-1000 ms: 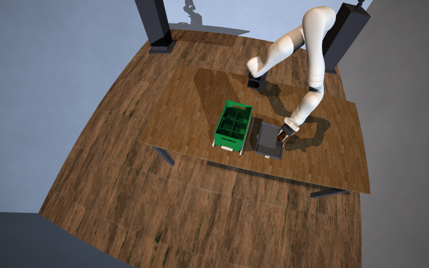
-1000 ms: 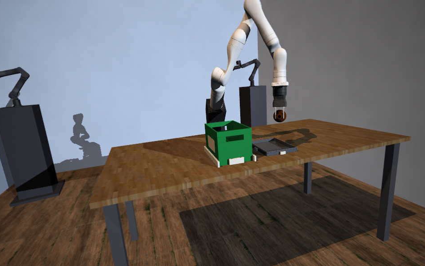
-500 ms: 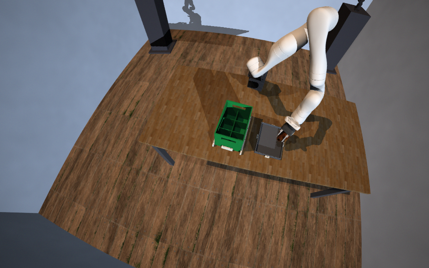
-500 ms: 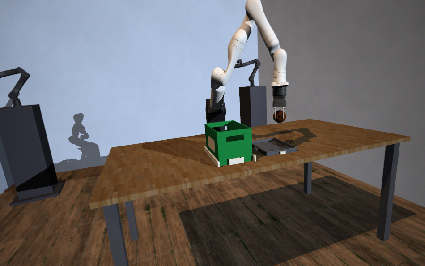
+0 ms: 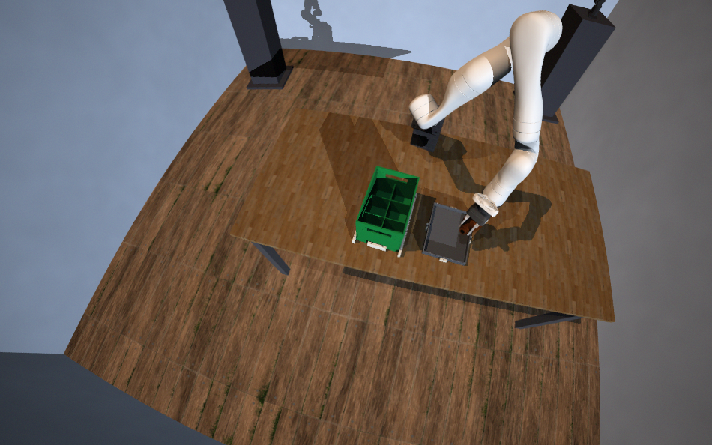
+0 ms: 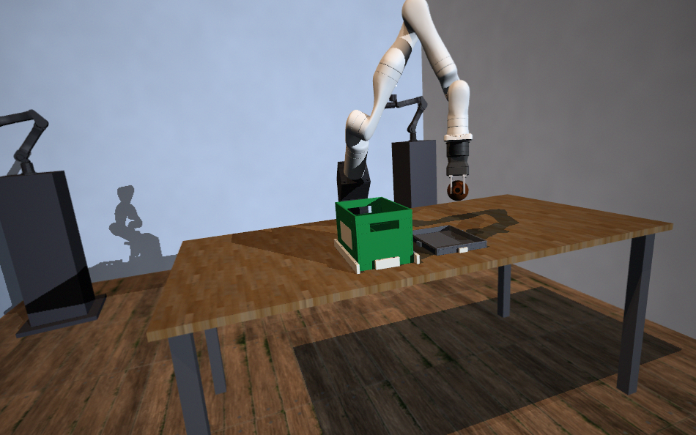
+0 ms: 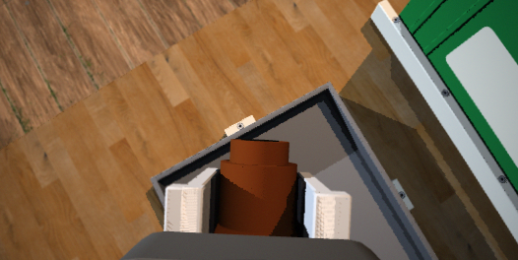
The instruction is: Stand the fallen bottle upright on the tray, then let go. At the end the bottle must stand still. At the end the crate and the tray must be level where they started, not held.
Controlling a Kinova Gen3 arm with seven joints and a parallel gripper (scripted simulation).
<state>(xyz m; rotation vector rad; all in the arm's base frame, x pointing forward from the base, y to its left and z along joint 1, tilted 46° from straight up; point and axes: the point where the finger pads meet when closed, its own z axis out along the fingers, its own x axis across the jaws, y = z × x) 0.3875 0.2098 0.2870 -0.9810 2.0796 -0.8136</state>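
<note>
Now: the brown bottle 4 cm behind my hand, 3 cm to the left of it and 1 cm below it. From my hand the other things lie so: green crate (10 cm behind, 29 cm to the right, 12 cm below); tray (7 cm behind, 1 cm to the right, 19 cm below).
</note>
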